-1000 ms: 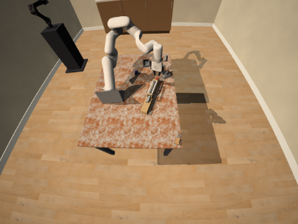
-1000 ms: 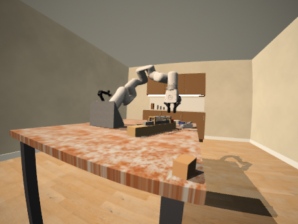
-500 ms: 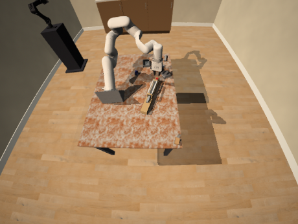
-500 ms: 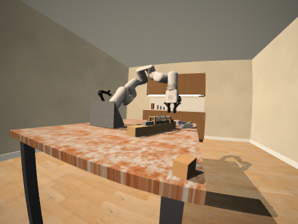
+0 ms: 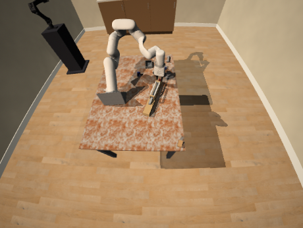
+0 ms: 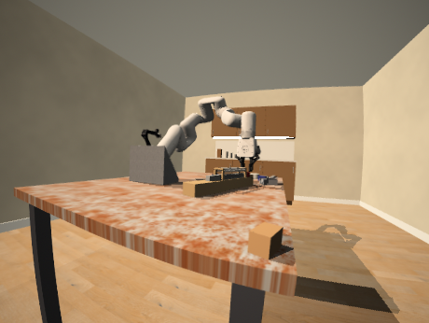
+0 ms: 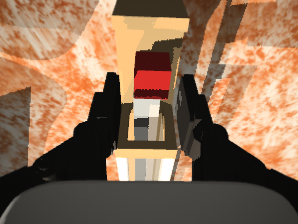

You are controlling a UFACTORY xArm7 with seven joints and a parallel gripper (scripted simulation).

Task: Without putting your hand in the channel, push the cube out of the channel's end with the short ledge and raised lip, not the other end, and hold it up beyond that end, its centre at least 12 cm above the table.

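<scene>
Now: hand 4 cm above the red cube. The rest, counted from my hand: tan block (12 cm ahead, 64 cm to the right, 8 cm below); then channel (5 cm behind, 13 cm to the right, 4 cm below); then pale grey stick (8 cm behind, 21 cm to the right, 4 cm below).
</scene>
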